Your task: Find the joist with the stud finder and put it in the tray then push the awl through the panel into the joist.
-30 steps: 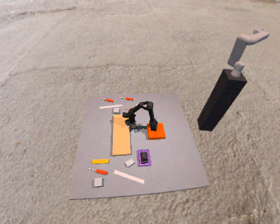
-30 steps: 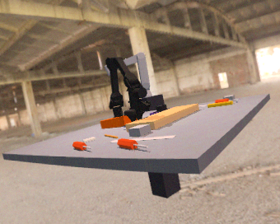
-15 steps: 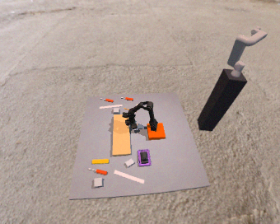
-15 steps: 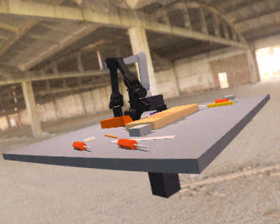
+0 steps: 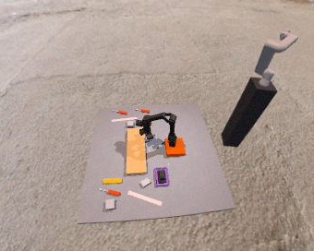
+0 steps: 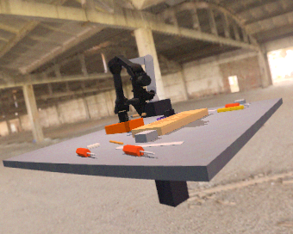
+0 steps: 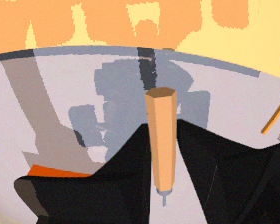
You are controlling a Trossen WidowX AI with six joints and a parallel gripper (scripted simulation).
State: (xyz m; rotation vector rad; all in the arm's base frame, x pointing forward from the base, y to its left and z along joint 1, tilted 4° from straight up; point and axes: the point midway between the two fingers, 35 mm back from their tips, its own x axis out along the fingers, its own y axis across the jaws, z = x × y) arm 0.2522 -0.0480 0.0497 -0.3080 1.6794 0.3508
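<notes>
The awl lies 40 mm behind my gripper tip and 20 mm to the right of it. Round my gripper tip: purple tray 380 mm to the left, 170 mm behind, 70 mm below; then stud finder 400 mm to the left, 170 mm behind, 40 mm below; then yellow bar 480 mm to the left, 260 mm ahead, 80 mm below.
</notes>
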